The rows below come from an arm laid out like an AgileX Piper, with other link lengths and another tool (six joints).
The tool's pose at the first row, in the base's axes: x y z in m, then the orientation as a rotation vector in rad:
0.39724 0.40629 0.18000 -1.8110 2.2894 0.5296
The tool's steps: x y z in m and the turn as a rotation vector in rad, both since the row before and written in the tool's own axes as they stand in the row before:
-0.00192 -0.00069 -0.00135 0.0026 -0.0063 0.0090
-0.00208 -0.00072 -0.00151 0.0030 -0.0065 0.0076
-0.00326 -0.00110 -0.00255 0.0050 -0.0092 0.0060
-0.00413 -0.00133 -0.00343 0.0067 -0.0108 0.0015
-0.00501 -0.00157 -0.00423 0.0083 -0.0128 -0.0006
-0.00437 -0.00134 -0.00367 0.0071 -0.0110 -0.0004
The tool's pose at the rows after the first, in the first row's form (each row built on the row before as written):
0.39849 0.40738 0.18180 -1.7961 2.2941 0.5327
0.39983 0.40852 0.18381 -1.7824 2.2971 0.5352
0.40193 0.41021 0.18714 -1.7677 2.2964 0.5370
0.40454 0.41223 0.19158 -1.7559 2.2898 0.5372
0.40764 0.41460 0.19708 -1.7443 2.2796 0.5365
0.41028 0.41662 0.20191 -1.7342 2.2709 0.5359

